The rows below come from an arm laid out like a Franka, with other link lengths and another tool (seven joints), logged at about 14 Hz.
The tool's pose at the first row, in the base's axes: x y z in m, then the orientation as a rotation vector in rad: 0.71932, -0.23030, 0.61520, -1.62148, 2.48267, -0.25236
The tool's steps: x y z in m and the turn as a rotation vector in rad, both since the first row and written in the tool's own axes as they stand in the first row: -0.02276, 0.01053, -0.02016, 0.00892, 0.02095, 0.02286; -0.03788, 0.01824, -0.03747, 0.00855, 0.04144, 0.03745; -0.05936, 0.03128, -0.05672, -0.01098, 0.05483, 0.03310; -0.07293, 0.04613, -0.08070, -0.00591, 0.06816, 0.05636; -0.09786, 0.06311, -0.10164, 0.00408, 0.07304, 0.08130; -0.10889, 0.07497, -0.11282, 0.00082, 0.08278, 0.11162
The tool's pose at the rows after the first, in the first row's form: 0.71437, -0.20424, 0.63341, -1.59418, 2.51026, -0.27844; 0.70954, -0.18645, 0.64915, -1.58057, 2.53613, -0.29417; 0.70206, -0.16061, 0.66584, -1.59711, 2.55331, -0.28306; 0.68874, -0.14107, 0.68635, -1.56778, 2.57732, -0.29795; 0.67873, -0.11043, 0.70394, -1.53204, 2.59323, -0.31098; 0.67000, -0.09505, 0.71258, -1.49489, 2.62337, -0.31154
